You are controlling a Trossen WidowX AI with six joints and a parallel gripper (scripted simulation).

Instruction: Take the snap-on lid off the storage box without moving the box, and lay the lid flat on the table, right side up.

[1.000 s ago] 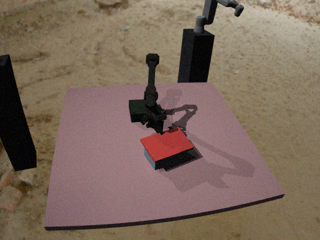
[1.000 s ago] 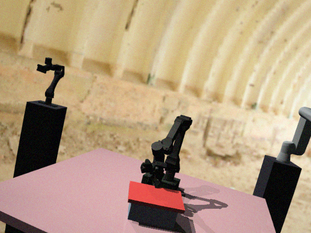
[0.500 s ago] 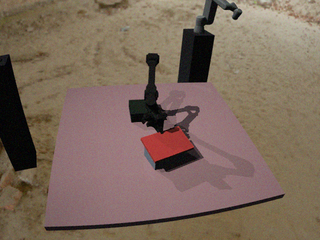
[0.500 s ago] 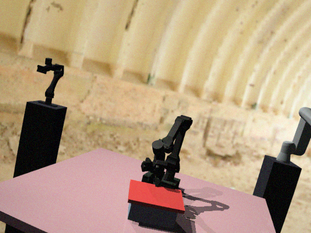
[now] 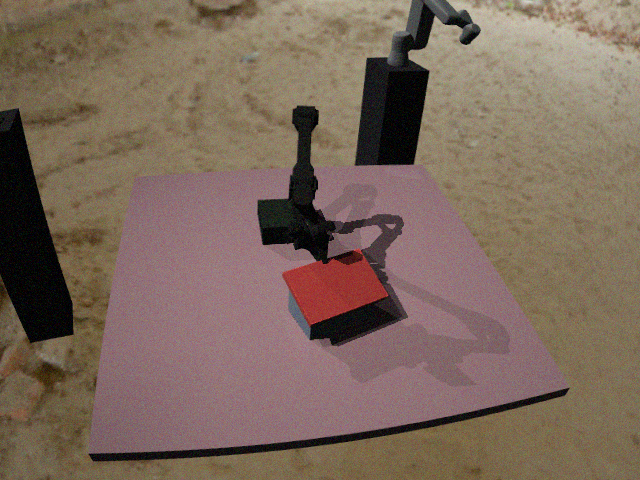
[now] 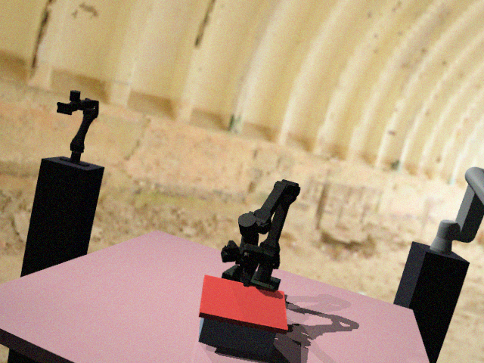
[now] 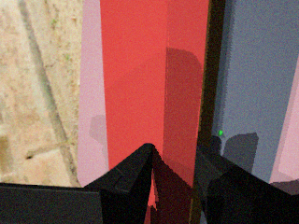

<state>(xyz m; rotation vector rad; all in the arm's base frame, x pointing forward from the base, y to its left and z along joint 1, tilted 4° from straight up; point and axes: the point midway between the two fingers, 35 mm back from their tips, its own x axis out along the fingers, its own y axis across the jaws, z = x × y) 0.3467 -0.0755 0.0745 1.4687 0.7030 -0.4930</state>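
Right now my gripper tip is 8 cm short of the red lid, 2 cm above it and 1 cm to the right of it. Also, from my gripper tip: storage box: 9 cm below, 6 cm ahead, 1 cm to the left.
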